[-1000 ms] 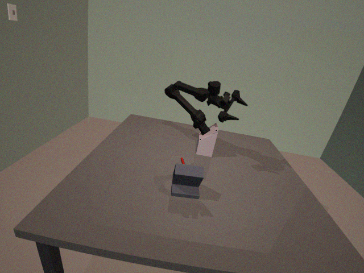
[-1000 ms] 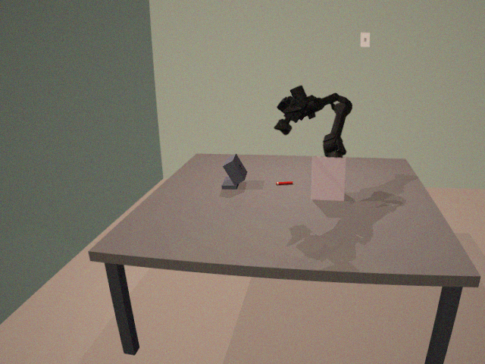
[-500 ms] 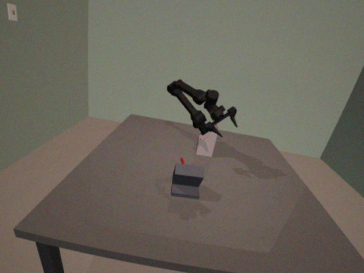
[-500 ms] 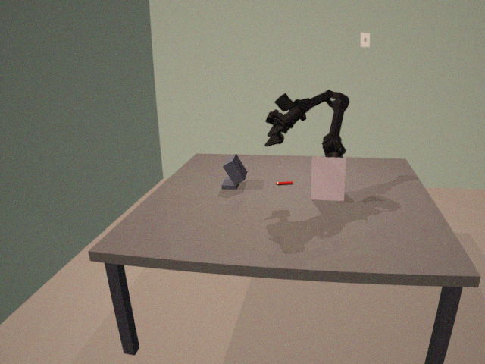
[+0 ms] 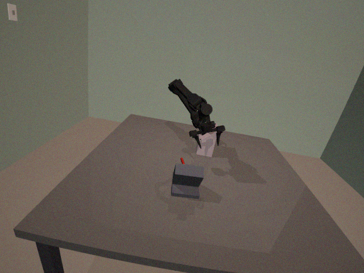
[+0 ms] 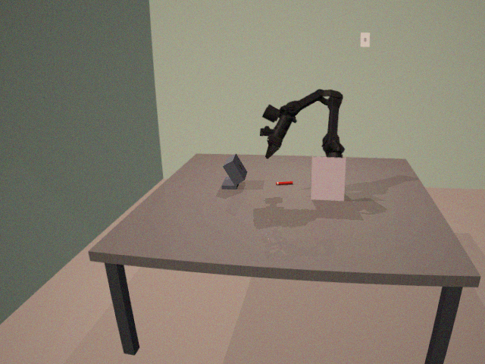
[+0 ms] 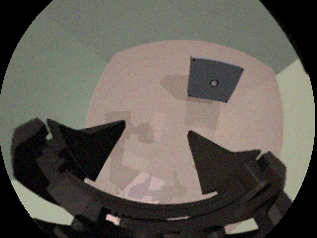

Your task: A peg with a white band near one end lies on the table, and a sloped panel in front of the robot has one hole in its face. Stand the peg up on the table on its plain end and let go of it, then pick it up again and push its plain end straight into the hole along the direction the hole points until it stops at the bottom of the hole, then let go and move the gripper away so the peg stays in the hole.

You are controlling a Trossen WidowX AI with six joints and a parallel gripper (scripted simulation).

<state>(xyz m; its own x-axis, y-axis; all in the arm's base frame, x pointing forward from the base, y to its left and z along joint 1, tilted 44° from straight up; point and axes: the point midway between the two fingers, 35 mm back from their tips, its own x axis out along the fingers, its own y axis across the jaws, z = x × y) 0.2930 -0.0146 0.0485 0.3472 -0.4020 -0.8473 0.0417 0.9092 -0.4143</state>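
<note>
Now: gripper tip 16 cm above the red peg, 11 cm to the left of it and 7 cm past it. The rest, counted from my gripper tip: blue-grey sloped panel: 15 cm ahead, 11 cm to the right, 9 cm below.
</note>
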